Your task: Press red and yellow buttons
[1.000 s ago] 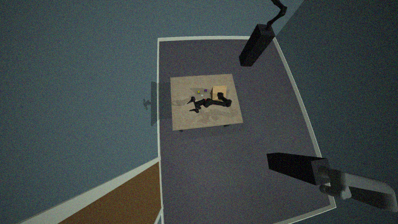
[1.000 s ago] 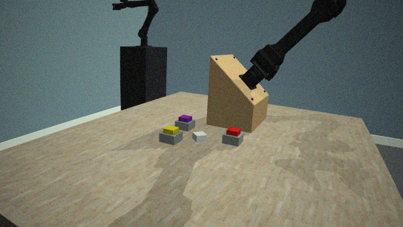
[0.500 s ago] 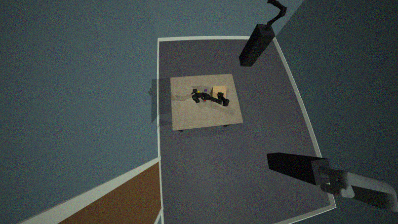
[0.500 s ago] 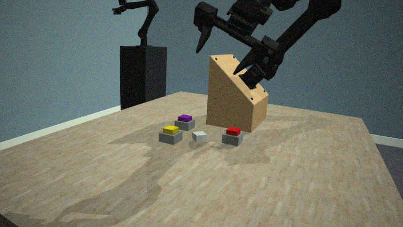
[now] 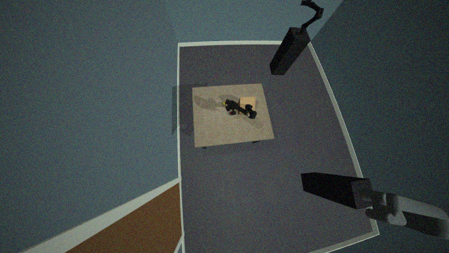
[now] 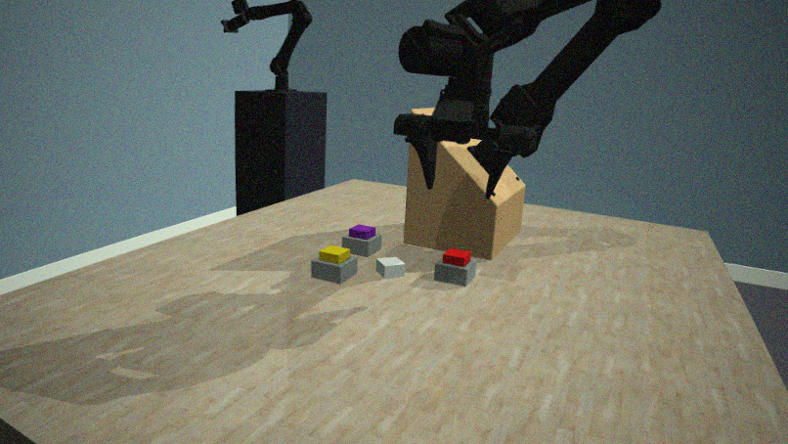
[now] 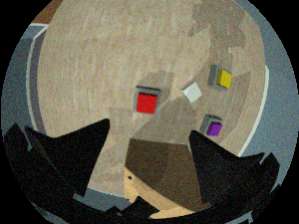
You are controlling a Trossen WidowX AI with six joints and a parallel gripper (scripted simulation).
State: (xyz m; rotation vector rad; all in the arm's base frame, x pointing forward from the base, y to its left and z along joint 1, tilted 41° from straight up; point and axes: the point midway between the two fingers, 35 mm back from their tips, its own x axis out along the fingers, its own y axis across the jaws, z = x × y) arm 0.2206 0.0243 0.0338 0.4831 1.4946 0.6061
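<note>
Right now my gripper tip is 90 mm above the red button and 10 mm past it. Also, from my gripper tip: purple button (170 mm to the right, 90 mm below, 30 mm behind); small white block (120 mm below, 80 mm to the right, 30 mm ahead); yellow button (140 mm to the right, 90 mm below, 90 mm ahead).
</note>
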